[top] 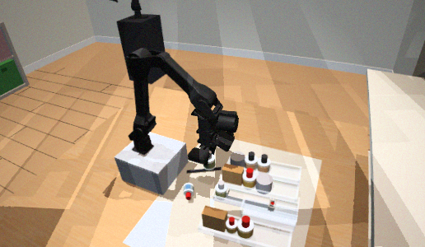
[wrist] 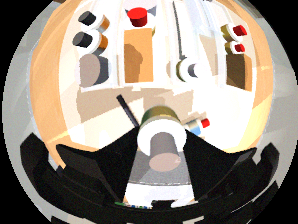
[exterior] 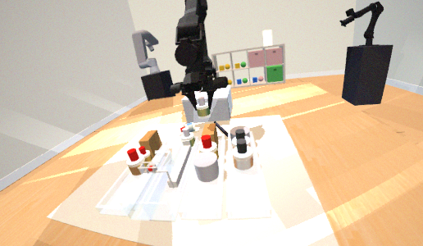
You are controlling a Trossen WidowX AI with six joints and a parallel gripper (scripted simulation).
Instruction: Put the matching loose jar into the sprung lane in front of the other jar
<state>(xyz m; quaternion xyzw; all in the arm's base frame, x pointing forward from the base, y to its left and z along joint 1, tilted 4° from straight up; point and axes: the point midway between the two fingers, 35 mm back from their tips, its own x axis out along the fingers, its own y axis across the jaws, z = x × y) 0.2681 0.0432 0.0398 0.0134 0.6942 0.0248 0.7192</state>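
The thin black bar lies 100 mm below my gripper tip, 50 mm behind it and 40 mm to the left of it. Also, from my gripper tip: clear sprung lane 230 mm ahead, 90 mm below, 60 mm to the right; red mark 260 mm ahead, 70 mm to the right, 40 mm below.
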